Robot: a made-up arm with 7 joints. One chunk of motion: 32 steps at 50 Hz.
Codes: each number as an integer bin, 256 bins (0 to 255) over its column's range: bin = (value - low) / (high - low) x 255, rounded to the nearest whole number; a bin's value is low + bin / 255 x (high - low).
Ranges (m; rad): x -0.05..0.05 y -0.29..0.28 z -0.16..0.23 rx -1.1..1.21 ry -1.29..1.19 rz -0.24..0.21
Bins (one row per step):
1: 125 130 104 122 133 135
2: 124 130 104 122 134 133
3: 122 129 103 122 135 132
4: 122 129 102 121 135 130
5: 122 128 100 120 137 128
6: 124 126 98 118 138 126
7: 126 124 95 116 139 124
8: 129 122 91 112 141 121
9: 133 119 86 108 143 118
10: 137 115 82 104 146 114
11: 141 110 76 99 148 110
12: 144 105 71 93 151 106
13: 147 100 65 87 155 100
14: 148 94 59 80 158 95
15: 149 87 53 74 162 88
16: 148 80 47 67 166 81
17: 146 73 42 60 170 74
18: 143 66 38 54 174 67
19: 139 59 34 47 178 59
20: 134 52 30 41 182 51
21: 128 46 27 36 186 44
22: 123 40 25 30 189 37
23: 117 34 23 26 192 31
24: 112 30 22 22 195 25
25: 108 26 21 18 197 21
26: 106 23 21 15 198 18
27: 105 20 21 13 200 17
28: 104 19 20 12 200 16
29: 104 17 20 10 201 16
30: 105 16 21 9 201 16
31: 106 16 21 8 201 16
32: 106 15 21 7 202 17
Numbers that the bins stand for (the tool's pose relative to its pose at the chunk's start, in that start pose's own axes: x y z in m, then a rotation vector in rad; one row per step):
1: -0.0010 0.0006 -0.0009 0.0052 0.0035 -0.0018
2: -0.0014 0.0006 -0.0009 0.0052 0.0132 -0.0053
3: -0.0022 -0.0016 -0.0025 0.0052 0.0229 -0.0071
4: -0.0022 -0.0016 -0.0040 -0.0039 0.0229 -0.0106
5: -0.0022 -0.0039 -0.0071 -0.0129 0.0424 -0.0141
6: -0.0014 -0.0084 -0.0101 -0.0311 0.0521 -0.0176
7: -0.0006 -0.0128 -0.0147 -0.0492 0.0618 -0.0212
8: 0.0006 -0.0173 -0.0208 -0.0854 0.0813 -0.0265
9: 0.0022 -0.0240 -0.0285 -0.1216 0.1007 -0.0318
10: 0.0037 -0.0329 -0.0346 -0.1579 0.1299 -0.0388
11: 0.0053 -0.0441 -0.0438 -0.2032 0.1494 -0.0459
12: 0.0065 -0.0553 -0.0514 -0.2575 0.1785 -0.0529
13: 0.0076 -0.0665 -0.0606 -0.3119 0.2175 -0.0635
14: 0.0080 -0.0799 -0.0698 -0.3753 0.2466 -0.0724
15: 0.0084 -0.0955 -0.0789 -0.4296 0.2855 -0.0847
16: 0.0080 -0.1112 -0.0881 -0.4931 0.3244 -0.0971
17: 0.0073 -0.1268 -0.0958 -0.5565 0.3633 -0.1094
18: 0.0061 -0.1425 -0.1019 -0.6108 0.4022 -0.1218
19: 0.0045 -0.1581 -0.1080 -0.6742 0.4411 -0.1359
20: 0.0025 -0.1738 -0.1141 -0.7286 0.4800 -0.1500
21: 0.0002 -0.1872 -0.1187 -0.7739 0.5189 -0.1624
22: -0.0018 -0.2006 -0.1218 -0.8282 0.5481 -0.1747
23: -0.0041 -0.2140 -0.1248 -0.8645 0.5773 -0.1853
24: -0.0061 -0.2229 -0.1264 -0.9007 0.6065 -0.1959
25: -0.0076 -0.2319 -0.1279 -0.9369 0.6259 -0.2029
26: -0.0084 -0.2386 -0.1279 -0.9641 0.6356 -0.2082
27: -0.0088 -0.2453 -0.1279 -0.9822 0.6551 -0.2100
28: -0.0092 -0.2475 -0.1294 -0.9913 0.6551 -0.2118
29: -0.0092 -0.2520 -0.1294 -1.0094 0.6648 -0.2118
30: -0.0088 -0.2542 -0.1279 -1.0185 0.6648 -0.2118
31: -0.0084 -0.2542 -0.1279 -1.0275 0.6648 -0.2118
32: -0.0084 -0.2565 -0.1279 -1.0366 0.6745 -0.2100

